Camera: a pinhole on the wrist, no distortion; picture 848 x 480 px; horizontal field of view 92.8 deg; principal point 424.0 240.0 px. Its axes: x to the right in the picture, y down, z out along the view. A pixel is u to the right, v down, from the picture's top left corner.
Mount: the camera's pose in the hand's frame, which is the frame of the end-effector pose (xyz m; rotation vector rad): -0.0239 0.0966 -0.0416 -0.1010 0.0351 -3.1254
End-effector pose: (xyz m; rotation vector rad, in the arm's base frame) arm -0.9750 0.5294 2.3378 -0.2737 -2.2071 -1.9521
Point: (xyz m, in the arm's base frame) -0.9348 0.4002 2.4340
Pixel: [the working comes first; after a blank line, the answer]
In the camera's frame: -0.0137 0.0119 -0.0979

behind the camera
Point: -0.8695 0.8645 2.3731
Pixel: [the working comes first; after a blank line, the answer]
In the camera's frame: 0.0868 -0.0138 0.3634

520 225
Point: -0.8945 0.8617 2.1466
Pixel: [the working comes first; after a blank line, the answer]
In the camera's frame: 0.1256 0.2091 0.3909

554 456
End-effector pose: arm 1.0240 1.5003 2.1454 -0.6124 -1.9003 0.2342
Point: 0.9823 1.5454 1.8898
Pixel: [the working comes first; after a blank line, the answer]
In the camera's frame: 0.1576 -0.0458 0.1778

782 136
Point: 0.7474 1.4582 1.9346
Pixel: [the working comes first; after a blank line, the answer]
In the camera's frame: 0.1121 0.1157 0.3691

547 367
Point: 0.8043 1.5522 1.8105
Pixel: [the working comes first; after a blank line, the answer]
In the camera's frame: 0.1784 -0.0362 0.3714

618 201
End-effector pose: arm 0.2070 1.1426 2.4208 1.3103 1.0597 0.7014
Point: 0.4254 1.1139 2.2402
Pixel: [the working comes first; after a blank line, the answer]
In the camera's frame: -0.1023 0.2402 0.2765

outside the picture
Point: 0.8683 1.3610 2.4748
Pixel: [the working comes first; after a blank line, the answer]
In the camera's frame: -0.4326 -0.0983 0.5741

120 171
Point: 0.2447 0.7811 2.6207
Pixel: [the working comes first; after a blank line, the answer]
In the camera's frame: 0.3399 -0.0516 0.1900

outside the picture
